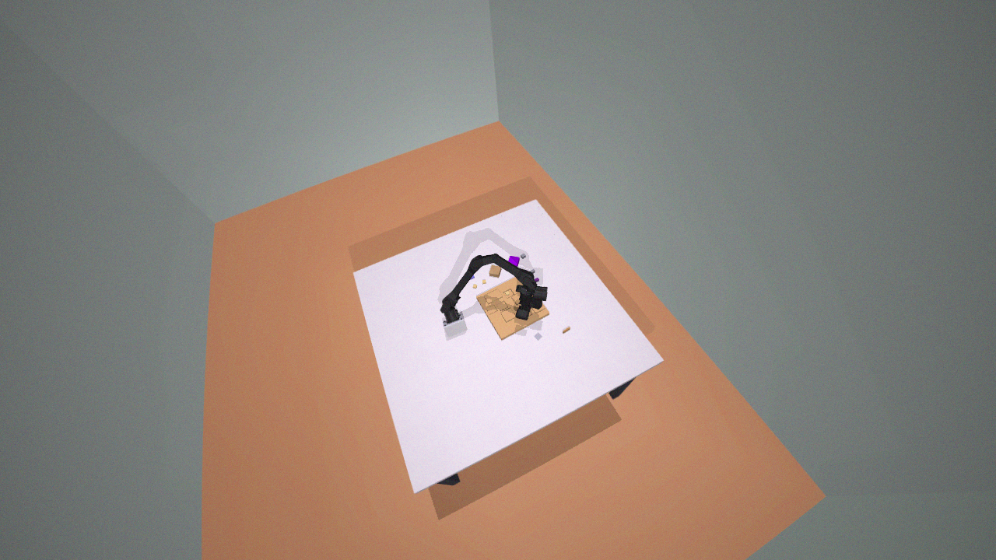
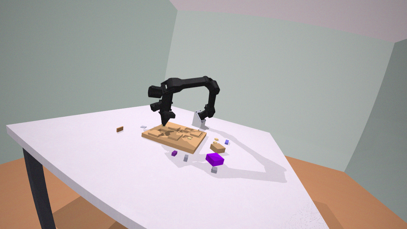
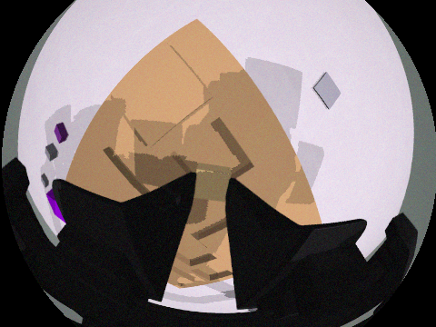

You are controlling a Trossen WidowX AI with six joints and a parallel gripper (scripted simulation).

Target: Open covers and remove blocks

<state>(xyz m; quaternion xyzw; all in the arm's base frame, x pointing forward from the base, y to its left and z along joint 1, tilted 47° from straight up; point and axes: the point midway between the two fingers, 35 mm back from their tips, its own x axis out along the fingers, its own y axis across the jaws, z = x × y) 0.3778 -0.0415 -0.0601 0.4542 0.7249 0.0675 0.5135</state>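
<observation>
The grey tile lies 1 cm ahead of my gripper tip, 14 cm to the right of it and 5 cm below it. The rest, counted from my gripper tip: large purple block: 6 cm ahead, 35 cm to the left, 4 cm below; then small purple cube: 14 cm ahead, 18 cm to the left, 5 cm below; then brown box: 6 cm behind, 33 cm to the left, 4 cm below.
</observation>
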